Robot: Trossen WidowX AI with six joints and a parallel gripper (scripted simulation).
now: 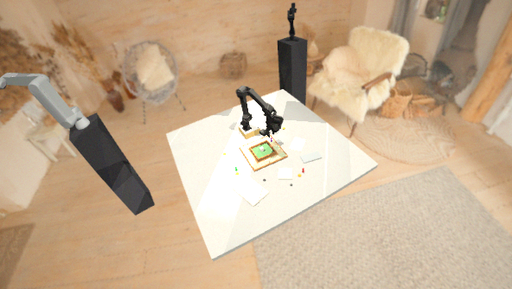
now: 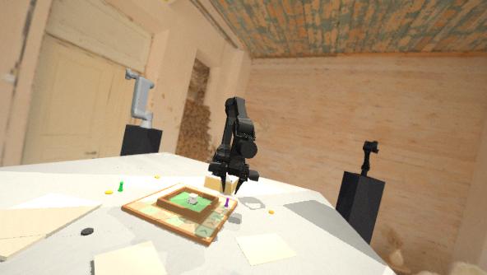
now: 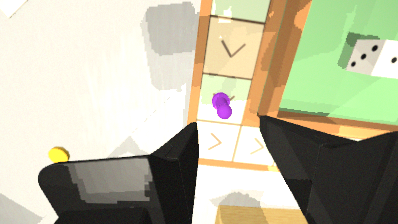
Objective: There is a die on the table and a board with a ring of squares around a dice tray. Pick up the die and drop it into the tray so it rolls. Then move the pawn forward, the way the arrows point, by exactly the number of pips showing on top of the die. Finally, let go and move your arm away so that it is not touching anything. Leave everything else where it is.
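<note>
Now: gripper tip 4 cm above the purple pawn. Round my gripper tip: white die (4 cm ahead, 12 cm to the right, 4 cm below); then green pawn (7 cm ahead, 38 cm to the right, 5 cm below); then green dice tray (5 cm ahead, 12 cm to the right, 6 cm below).
</note>
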